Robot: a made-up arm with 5 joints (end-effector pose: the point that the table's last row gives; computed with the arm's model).
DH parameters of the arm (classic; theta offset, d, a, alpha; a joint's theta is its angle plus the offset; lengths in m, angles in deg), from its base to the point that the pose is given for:
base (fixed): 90 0.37 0.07 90
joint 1: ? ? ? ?
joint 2: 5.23 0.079 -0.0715 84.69
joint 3: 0 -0.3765 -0.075 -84.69
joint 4: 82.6 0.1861 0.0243 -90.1
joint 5: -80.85 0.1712 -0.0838 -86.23
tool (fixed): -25.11 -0.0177 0 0
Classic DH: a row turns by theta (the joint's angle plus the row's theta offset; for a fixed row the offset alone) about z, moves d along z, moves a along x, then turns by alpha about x.
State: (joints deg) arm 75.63 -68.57 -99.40 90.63 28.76
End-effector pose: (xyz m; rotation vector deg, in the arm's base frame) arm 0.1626 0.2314 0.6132 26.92 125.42 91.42
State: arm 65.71 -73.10 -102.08 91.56 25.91
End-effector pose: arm 0.1486 0.2673 0.5863 14.11 132.28 84.06
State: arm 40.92 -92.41 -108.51 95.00 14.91
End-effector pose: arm 0.0884 0.3343 0.4903 -31.40 149.01 62.05
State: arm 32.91 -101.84 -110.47 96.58 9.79
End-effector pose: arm 0.0588 0.3425 0.4495 -51.70 153.66 52.02
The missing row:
joint 1: 0 0.12 0.08 90
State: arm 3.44 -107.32 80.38 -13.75 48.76
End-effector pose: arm 0.3091 0.5356 0.5767 -70.09 -53.70 45.87
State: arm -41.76 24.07 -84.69 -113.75 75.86
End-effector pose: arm 0.6552 -0.0368 0.3478 6.87 -45.27 83.45
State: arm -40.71 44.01 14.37 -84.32 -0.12
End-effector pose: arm 0.3416 -0.3509 0.5641 -82.40 85.61 -21.27
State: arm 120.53 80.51 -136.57 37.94 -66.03
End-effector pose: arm 0.3515 0.3224 0.2141 -129.08 63.84 -88.37
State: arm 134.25 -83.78 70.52 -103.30 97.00
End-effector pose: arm 0.5393 -0.2686 0.7907 2.52 -104.04 57.31
